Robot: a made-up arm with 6 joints. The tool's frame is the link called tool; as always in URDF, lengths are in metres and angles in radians. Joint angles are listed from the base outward.
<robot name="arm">
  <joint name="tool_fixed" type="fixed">
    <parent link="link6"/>
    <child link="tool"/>
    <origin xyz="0 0 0" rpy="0 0 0"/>
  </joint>
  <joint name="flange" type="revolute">
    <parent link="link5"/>
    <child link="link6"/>
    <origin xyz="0 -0.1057 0" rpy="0 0 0"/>
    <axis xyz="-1 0 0"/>
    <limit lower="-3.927" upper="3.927"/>
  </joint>
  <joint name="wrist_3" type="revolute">
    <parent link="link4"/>
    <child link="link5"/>
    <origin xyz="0.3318 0 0" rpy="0 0 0"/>
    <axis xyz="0 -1 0"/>
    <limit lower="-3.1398" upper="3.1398"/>
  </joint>
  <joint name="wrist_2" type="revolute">
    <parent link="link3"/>
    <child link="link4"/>
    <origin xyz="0 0 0" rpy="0 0 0"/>
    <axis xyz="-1 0 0"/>
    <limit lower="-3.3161" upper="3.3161"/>
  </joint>
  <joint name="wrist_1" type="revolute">
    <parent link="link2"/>
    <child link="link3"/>
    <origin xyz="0 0 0.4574" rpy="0 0 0"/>
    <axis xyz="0 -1 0"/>
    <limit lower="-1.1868" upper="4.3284"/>
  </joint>
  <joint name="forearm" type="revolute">
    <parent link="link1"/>
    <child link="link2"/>
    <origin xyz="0 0 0" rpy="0 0 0"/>
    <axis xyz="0 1 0"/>
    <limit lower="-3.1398" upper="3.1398"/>
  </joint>
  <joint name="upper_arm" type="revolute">
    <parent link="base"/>
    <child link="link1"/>
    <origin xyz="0 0 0.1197" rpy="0 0 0"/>
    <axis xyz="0 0 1"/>
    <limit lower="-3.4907" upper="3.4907"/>
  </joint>
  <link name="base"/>
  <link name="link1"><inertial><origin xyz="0.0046 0.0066 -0.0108"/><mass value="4.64"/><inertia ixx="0.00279" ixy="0" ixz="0" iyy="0.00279" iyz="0" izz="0.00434"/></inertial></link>
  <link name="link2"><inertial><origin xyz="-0.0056 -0.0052 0.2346"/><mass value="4.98"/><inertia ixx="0.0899" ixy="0" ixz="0" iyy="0.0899" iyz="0" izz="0.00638"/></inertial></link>
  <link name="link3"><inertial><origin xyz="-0.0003 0.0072 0.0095"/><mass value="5.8"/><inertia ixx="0.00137" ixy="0" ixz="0" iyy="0.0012" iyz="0" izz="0.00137"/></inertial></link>
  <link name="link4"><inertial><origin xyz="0.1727 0.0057 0.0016"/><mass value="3.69"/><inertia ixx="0.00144" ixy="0" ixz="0" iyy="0.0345" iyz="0" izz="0.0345"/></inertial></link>
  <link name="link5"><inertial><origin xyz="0.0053 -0.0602 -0.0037"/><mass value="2.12"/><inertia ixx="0.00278" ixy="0" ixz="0" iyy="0.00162" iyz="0" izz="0.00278"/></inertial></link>
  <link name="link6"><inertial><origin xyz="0.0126 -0.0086 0.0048"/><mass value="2.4"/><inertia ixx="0.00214" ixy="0" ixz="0" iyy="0.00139" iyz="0" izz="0.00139"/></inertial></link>
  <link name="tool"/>
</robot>
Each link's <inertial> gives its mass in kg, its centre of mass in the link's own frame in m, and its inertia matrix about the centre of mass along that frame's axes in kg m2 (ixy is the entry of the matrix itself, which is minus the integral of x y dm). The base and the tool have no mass. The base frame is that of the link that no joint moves.
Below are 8 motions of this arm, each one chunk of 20 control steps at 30 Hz.
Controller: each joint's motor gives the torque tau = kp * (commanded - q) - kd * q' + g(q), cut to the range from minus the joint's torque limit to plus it. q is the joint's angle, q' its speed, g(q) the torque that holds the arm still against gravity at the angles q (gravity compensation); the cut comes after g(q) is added. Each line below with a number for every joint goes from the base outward.
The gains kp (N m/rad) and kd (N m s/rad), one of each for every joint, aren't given. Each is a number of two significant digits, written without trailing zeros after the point. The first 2 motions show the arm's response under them.
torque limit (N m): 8.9 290 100 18 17 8.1
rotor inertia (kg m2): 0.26 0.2 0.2 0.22 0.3 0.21
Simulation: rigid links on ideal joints. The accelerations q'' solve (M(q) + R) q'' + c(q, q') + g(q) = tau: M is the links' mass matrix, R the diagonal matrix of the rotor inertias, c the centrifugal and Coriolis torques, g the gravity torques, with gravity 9.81 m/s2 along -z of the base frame. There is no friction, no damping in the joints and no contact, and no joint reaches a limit. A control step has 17 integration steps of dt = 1/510 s. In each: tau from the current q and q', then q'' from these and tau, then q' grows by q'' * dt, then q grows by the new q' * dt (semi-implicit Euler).
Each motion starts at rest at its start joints. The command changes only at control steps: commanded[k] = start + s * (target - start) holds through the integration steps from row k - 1 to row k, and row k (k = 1, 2, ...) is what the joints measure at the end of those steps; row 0 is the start. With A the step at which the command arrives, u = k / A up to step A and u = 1 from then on. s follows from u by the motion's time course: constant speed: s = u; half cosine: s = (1 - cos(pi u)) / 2; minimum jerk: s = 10 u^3 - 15 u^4 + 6 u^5; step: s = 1 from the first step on.
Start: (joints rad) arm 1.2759 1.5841 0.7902 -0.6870 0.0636 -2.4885
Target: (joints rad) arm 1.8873 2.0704 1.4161 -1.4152 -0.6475 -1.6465
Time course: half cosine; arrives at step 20
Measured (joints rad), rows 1 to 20:
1: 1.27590 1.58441 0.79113 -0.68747 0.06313 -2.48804
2: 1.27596 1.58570 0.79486 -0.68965 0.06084 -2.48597
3: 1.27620 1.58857 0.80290 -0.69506 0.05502 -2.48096
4: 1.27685 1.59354 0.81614 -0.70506 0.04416 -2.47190
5: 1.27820 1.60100 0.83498 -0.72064 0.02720 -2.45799
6: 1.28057 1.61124 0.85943 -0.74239 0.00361 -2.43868
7: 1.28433 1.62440 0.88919 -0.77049 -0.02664 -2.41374
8: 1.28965 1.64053 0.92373 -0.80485 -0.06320 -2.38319
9: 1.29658 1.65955 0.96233 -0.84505 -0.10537 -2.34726
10: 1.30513 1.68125 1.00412 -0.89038 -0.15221 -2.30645
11: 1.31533 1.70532 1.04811 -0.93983 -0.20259 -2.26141
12: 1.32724 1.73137 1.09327 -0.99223 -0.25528 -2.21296
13: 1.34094 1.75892 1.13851 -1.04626 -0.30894 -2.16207
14: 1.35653 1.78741 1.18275 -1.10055 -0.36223 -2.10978
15: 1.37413 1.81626 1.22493 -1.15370 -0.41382 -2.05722
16: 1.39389 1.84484 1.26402 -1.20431 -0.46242 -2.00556
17: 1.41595 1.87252 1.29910 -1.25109 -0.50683 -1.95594
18: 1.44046 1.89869 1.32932 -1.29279 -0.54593 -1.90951
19: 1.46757 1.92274 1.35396 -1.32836 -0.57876 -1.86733
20: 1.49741 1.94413 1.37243 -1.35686 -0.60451 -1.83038
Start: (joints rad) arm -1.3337 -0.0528 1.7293 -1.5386 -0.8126 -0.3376
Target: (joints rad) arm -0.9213 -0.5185 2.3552 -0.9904 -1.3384 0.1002
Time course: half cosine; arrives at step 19
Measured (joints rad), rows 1 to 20:
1: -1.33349 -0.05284 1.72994 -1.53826 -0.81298 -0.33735
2: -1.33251 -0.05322 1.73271 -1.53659 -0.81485 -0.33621
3: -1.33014 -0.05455 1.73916 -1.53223 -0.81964 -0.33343
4: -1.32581 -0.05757 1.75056 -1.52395 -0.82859 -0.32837
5: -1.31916 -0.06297 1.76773 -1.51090 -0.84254 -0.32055
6: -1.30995 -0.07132 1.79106 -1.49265 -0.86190 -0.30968
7: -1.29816 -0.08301 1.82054 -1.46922 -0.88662 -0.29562
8: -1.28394 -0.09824 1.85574 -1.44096 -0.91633 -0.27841
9: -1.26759 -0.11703 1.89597 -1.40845 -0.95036 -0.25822
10: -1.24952 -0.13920 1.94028 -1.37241 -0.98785 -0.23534
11: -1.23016 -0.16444 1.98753 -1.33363 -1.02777 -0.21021
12: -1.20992 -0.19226 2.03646 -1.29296 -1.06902 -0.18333
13: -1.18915 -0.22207 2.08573 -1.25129 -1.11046 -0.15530
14: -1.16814 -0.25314 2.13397 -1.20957 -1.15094 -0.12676
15: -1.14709 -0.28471 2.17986 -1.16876 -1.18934 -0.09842
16: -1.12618 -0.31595 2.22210 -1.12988 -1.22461 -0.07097
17: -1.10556 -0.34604 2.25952 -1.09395 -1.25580 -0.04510
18: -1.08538 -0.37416 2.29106 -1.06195 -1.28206 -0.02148
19: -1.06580 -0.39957 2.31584 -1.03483 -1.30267 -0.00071
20: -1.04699 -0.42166 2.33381 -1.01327 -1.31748 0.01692
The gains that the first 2 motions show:
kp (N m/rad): 63 720 410 48 70 50
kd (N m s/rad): 14 160 41 5.4 7.4 10
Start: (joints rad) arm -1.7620 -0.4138 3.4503 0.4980 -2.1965 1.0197
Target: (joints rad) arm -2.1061 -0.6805 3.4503 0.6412 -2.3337 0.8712
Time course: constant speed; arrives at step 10
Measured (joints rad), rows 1 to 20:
1: -1.76261 -0.41590 3.44989 0.49887 -2.19802 1.01840
2: -1.76488 -0.42131 3.44935 0.50176 -2.20238 1.01506
3: -1.76952 -0.42985 3.44895 0.50719 -2.20959 1.00979
4: -1.77698 -0.44116 3.44872 0.51517 -2.21916 1.00288
5: -1.78746 -0.45484 3.44863 0.52538 -2.23046 0.99460
6: -1.80097 -0.47054 3.44862 0.53731 -2.24291 0.98518
7: -1.81744 -0.48795 3.44864 0.55046 -2.25607 0.97484
8: -1.83666 -0.50682 3.44865 0.56441 -2.26961 0.96372
9: -1.85841 -0.52693 3.44864 0.57881 -2.28334 0.95197
10: -1.88245 -0.54807 3.44857 0.59342 -2.29712 0.93969
11: -1.90798 -0.56798 3.44889 0.60725 -2.30940 0.92827
12: -1.93397 -0.58530 3.44938 0.61909 -2.31884 0.91854
13: -1.95959 -0.60007 3.44978 0.62843 -2.32542 0.91042
14: -1.98422 -0.61259 3.45003 0.63524 -2.32962 0.90370
15: -2.00739 -0.62318 3.45015 0.63984 -2.33208 0.89814
16: -2.02877 -0.63212 3.45018 0.64270 -2.33336 0.89356
17: -2.04813 -0.63966 3.45015 0.64429 -2.33391 0.88977
18: -2.06534 -0.64602 3.45011 0.64502 -2.33407 0.88664
19: -2.08036 -0.65138 3.45007 0.64523 -2.33403 0.88405
20: -2.09321 -0.65590 3.45004 0.64513 -2.33393 0.88191

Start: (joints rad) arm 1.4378 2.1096 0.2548 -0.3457 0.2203 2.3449
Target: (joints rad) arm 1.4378 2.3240 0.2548 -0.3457 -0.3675 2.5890
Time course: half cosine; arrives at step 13
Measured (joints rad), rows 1 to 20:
1: 1.43781 2.10981 0.25493 -0.34564 0.21942 2.34520
2: 1.43785 2.11080 0.25537 -0.34534 0.21511 2.34658
3: 1.43797 2.11320 0.25611 -0.34466 0.20414 2.34988
4: 1.43819 2.11757 0.25702 -0.34360 0.18387 2.35576
5: 1.43852 2.12429 0.25794 -0.34229 0.15285 2.36460
6: 1.43895 2.13351 0.25873 -0.34093 0.11101 2.37649
7: 1.43945 2.14516 0.25928 -0.33974 0.05955 2.39124
8: 1.44000 2.15896 0.25950 -0.33891 0.00072 2.40841
9: 1.44052 2.17445 0.25935 -0.33860 -0.06243 2.42735
10: 1.44097 2.19099 0.25884 -0.33886 -0.12642 2.44722
11: 1.44129 2.20785 0.25798 -0.33972 -0.18755 2.46712
12: 1.44141 2.22425 0.25683 -0.34113 -0.24225 2.48607
13: 1.44128 2.23938 0.25546 -0.34299 -0.28730 2.50313
14: 1.44091 2.25271 0.25411 -0.34509 -0.32092 2.51776
15: 1.44032 2.26415 0.25305 -0.34711 -0.34371 2.52999
16: 1.43960 2.27385 0.25239 -0.34875 -0.35782 2.54015
17: 1.43882 2.28201 0.25207 -0.34984 -0.36570 2.54856
18: 1.43804 2.28886 0.25202 -0.35038 -0.36947 2.55553
19: 1.43733 2.29458 0.25214 -0.35045 -0.37080 2.56130
20: 1.43671 2.29937 0.25236 -0.35019 -0.37083 2.56607

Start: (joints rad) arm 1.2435 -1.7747 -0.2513 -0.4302 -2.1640 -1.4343
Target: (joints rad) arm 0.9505 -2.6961 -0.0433 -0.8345 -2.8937 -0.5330
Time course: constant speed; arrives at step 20
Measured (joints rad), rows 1 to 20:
1: 1.24347 -1.77818 -0.25007 -0.43309 -2.16769 -1.43031
2: 1.24322 -1.78731 -0.24645 -0.44065 -2.17865 -1.42012
3: 1.24247 -1.80191 -0.24060 -0.45222 -2.19722 -1.40413
4: 1.24098 -1.82130 -0.23304 -0.46668 -2.22227 -1.38321
5: 1.23855 -1.84480 -0.22428 -0.48303 -2.25215 -1.35817
6: 1.23505 -1.87178 -0.21473 -0.50054 -2.28531 -1.32970
7: 1.23036 -1.90171 -0.20464 -0.51875 -2.32051 -1.29840
8: 1.22442 -1.93412 -0.19423 -0.53735 -2.35684 -1.26475
9: 1.21721 -1.96864 -0.18360 -0.55618 -2.39370 -1.22916
10: 1.20872 -2.00495 -0.17286 -0.57517 -2.43076 -1.19195
11: 1.19895 -2.04275 -0.16206 -0.59427 -2.46780 -1.15340
12: 1.18794 -2.08183 -0.15124 -0.61348 -2.50476 -1.11375
13: 1.17572 -2.12199 -0.14041 -0.63279 -2.54161 -1.07318
14: 1.16233 -2.16305 -0.12960 -0.65221 -2.57835 -1.03185
15: 1.14785 -2.20488 -0.11881 -0.67175 -2.61501 -0.98989
16: 1.13233 -2.24736 -0.10805 -0.69141 -2.65160 -0.94741
17: 1.11586 -2.29038 -0.09732 -0.71118 -2.68814 -0.90449
18: 1.09851 -2.33387 -0.08662 -0.73108 -2.72466 -0.86120
19: 1.08039 -2.37774 -0.07594 -0.75109 -2.76115 -0.81762
20: 1.06160 -2.42194 -0.06531 -0.77123 -2.79763 -0.77378

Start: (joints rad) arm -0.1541 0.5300 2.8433 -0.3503 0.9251 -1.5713
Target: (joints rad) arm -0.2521 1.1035 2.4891 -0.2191 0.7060 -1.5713
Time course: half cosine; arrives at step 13
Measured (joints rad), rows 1 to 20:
1: -0.15432 0.53046 2.84268 -0.34968 0.92481 -1.57131
2: -0.15529 0.53269 2.83976 -0.34704 0.92334 -1.57135
3: -0.15754 0.53845 2.83260 -0.34121 0.91953 -1.57142
4: -0.16130 0.54930 2.81974 -0.33188 0.91236 -1.57152
5: -0.16655 0.56630 2.80047 -0.31956 0.90122 -1.57161
6: -0.17299 0.58997 2.77483 -0.30526 0.88600 -1.57171
7: -0.18019 0.62018 2.74358 -0.29020 0.86707 -1.57179
8: -0.18769 0.65626 2.70808 -0.27561 0.84521 -1.57185
9: -0.19503 0.69708 2.67008 -0.26256 0.82152 -1.57189
10: -0.20184 0.74108 2.63162 -0.25194 0.79731 -1.57190
11: -0.20788 0.78646 2.59484 -0.24438 0.77396 -1.57189
12: -0.21300 0.83117 2.56182 -0.24027 0.75284 -1.57186
13: -0.21714 0.87315 2.53444 -0.23980 0.73519 -1.57180
14: -0.22036 0.91075 2.51370 -0.24224 0.72177 -1.57174
15: -0.22284 0.94331 2.49919 -0.24584 0.71252 -1.57168
16: -0.22481 0.97091 2.48973 -0.24889 0.70675 -1.57163
17: -0.22644 0.99401 2.48406 -0.25041 0.70359 -1.57159
18: -0.22790 1.01315 2.48107 -0.25014 0.70221 -1.57155
19: -0.22929 1.02893 2.47988 -0.24831 0.70193 -1.57152
20: -0.23068 1.04190 2.47982 -0.24536 0.70225 -1.57149

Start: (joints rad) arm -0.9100 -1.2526 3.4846 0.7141 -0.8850 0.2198
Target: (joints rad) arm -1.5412 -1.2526 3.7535 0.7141 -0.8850 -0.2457
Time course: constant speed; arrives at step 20
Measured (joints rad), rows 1 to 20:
1: -0.91046 -1.25252 3.48696 0.71333 -0.88505 0.21779
2: -0.91203 -1.25243 3.49263 0.71198 -0.88514 0.21259
3: -0.91517 -1.25237 3.50093 0.71066 -0.88522 0.20438
4: -0.92026 -1.25237 3.51107 0.70974 -0.88528 0.19359
5: -0.92760 -1.25239 3.52242 0.70929 -0.88530 0.18066
6: -0.93740 -1.25245 3.53455 0.70925 -0.88530 0.16595
7: -0.94981 -1.25251 3.54716 0.70949 -0.88528 0.14978
8: -0.96490 -1.25258 3.56007 0.70988 -0.88525 0.13238
9: -0.98266 -1.25264 3.57314 0.71033 -0.88521 0.11398
10: -1.00304 -1.25270 3.58631 0.71076 -0.88518 0.09475
11: -1.02592 -1.25276 3.59951 0.71113 -0.88515 0.07482
12: -1.05115 -1.25281 3.61274 0.71144 -0.88512 0.05433
13: -1.07854 -1.25285 3.62597 0.71168 -0.88511 0.03336
14: -1.10787 -1.25289 3.63920 0.71186 -0.88509 0.01200
15: -1.13892 -1.25292 3.65243 0.71199 -0.88508 -0.00969
16: -1.17144 -1.25295 3.66568 0.71209 -0.88507 -0.03164
17: -1.20518 -1.25298 3.67893 0.71218 -0.88507 -0.05382
18: -1.23992 -1.25300 3.69220 0.71226 -0.88506 -0.07619
19: -1.27543 -1.25302 3.70549 0.71233 -0.88506 -0.09871
20: -1.31149 -1.25304 3.71880 0.71241 -0.88505 -0.12136

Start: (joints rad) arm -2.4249 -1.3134 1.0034 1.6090 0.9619 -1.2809
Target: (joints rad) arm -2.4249 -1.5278 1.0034 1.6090 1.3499 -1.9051
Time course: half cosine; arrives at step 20
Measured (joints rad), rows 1 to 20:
1: -2.42490 -1.31349 1.00331 1.60900 0.96215 -1.28124
2: -2.42489 -1.31388 1.00302 1.60902 0.96337 -1.28277
3: -2.42488 -1.31483 1.00253 1.60906 0.96651 -1.28648
4: -2.42486 -1.31662 1.00188 1.60913 0.97240 -1.29320
5: -2.42482 -1.31945 1.00117 1.60921 0.98165 -1.30354
6: -2.42478 -1.32352 1.00048 1.60931 0.99453 -1.31788
7: -2.42472 -1.32891 0.99987 1.60940 1.01108 -1.33641
8: -2.42466 -1.33570 0.99940 1.60949 1.03108 -1.35911
9: -2.42460 -1.34385 0.99910 1.60956 1.05416 -1.38579
10: -2.42454 -1.35331 0.99899 1.60960 1.07978 -1.41610
11: -2.42448 -1.36393 0.99908 1.60962 1.10734 -1.44953
12: -2.42443 -1.37556 0.99935 1.60960 1.13615 -1.48548
13: -2.42439 -1.38796 0.99979 1.60956 1.16548 -1.52324
14: -2.42436 -1.40090 1.00039 1.60948 1.19461 -1.56201
15: -2.42434 -1.41409 1.00111 1.60938 1.22281 -1.60096
16: -2.42433 -1.42727 1.00194 1.60926 1.24938 -1.63924
17: -2.42434 -1.44013 1.00284 1.60912 1.27365 -1.67598
18: -2.42437 -1.45238 1.00379 1.60897 1.29503 -1.71034
19: -2.42442 -1.46374 1.00475 1.60881 1.31300 -1.74153
20: -2.42449 -1.47395 1.00569 1.60865 1.32709 -1.76885

